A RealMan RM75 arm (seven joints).
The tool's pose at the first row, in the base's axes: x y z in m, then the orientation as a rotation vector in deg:
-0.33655 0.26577 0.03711 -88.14 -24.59 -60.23
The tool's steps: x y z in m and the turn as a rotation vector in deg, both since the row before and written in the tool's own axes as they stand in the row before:
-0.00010 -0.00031 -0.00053 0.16 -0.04 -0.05
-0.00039 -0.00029 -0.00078 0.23 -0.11 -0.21
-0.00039 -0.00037 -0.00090 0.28 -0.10 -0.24
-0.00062 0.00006 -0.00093 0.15 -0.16 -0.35
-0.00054 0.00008 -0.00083 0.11 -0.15 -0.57
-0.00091 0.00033 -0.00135 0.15 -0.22 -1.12
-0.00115 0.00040 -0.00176 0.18 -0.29 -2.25
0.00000 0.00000 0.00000 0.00 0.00 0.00
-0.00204 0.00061 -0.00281 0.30 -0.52 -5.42
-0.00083 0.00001 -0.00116 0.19 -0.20 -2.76
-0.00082 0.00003 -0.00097 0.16 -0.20 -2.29
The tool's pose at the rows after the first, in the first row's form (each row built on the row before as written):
-0.33704 0.26539 0.03718 -88.02 -24.73 -60.18
-0.33776 0.26485 0.03698 -87.87 -25.08 -60.18
-0.33858 0.26422 0.03682 -87.66 -25.47 -60.19
-0.33920 0.26351 0.03622 -87.59 -25.93 -60.29
-0.33972 0.26286 0.03568 -87.53 -26.55 -60.58
-0.34042 0.26176 0.03465 -87.43 -27.68 -61.23
-0.34131 0.26031 0.03335 -87.22 -29.79 -62.69
-0.34131 0.26031 0.03335 -87.22 -29.79 -62.69
-0.34277 0.25801 0.03111 -86.60 -34.71 -66.35
-0.34349 0.25709 0.03029 -86.15 -37.20 -68.22
-0.34408 0.25632 0.02947 -85.76 -39.30 -69.74

